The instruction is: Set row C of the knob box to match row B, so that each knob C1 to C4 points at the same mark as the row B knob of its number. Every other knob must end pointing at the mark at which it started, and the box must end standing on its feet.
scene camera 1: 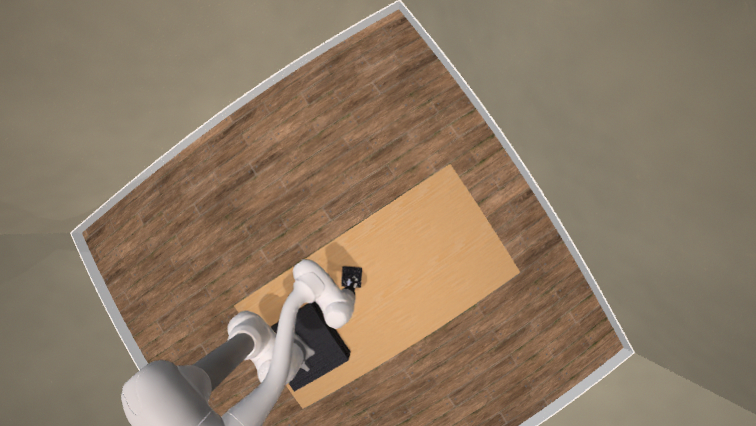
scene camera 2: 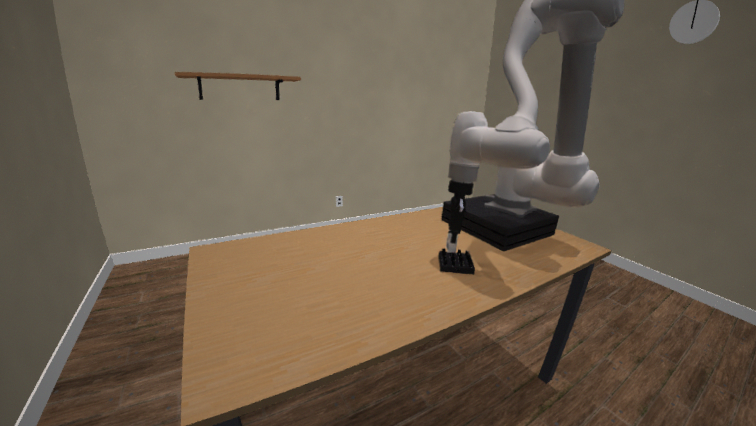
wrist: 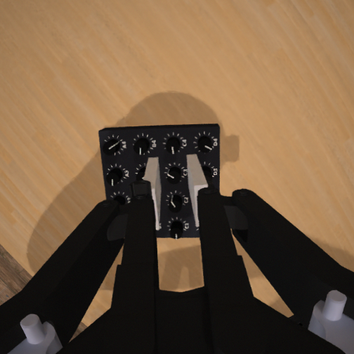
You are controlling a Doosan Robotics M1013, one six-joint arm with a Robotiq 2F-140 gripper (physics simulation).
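Pixels of known places: gripper, fingertip midpoint: [scene camera 1: 354, 281] [scene camera 2: 450, 250]; arm's base, origin of the base link: [scene camera 1: 292, 350] [scene camera 2: 510, 208].
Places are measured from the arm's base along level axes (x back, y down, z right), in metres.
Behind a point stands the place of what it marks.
The black knob box [scene camera 1: 347, 270] {z -0.097, x -0.504, y 0.068 m} [scene camera 2: 457, 268] {z -0.090, x -0.536, y 0.072 m} [wrist: 158, 134] lies flat on the table, knobs up. My gripper [scene camera 1: 352, 281] {z -0.030, x -0.497, y 0.043 m} [scene camera 2: 451, 249] {z -0.030, x -0.497, y 0.043 m} [wrist: 173, 171] points down, its fingers part-way open and empty, one on each side of the C column near C3. In the wrist view, knob C4 [wrist: 173, 145] and knob B4 [wrist: 142, 145] point down. Knob C3 [wrist: 174, 174] points left and slightly up; knob C2 [wrist: 176, 203] points up-left; knob C1 [wrist: 177, 230] points down. The left finger hides most of B3; B2 and B1 are hidden. The right finger and arm cover much of column D.
The wooden table [scene camera 1: 423, 243] {z 0.093, x -0.898, y 0.091 m} [scene camera 2: 317, 296] {z 0.076, x -0.945, y 0.090 m} carries the box and the black base block [scene camera 1: 322, 343] {z 0.082, x -0.148, y 0.000 m} [scene camera 2: 502, 227] {z -0.088, x -0.253, y 0.001 m} under the arm. The arm's shadow falls on the table around the box. A wall shelf [scene camera 2: 238, 76] hangs on the far wall.
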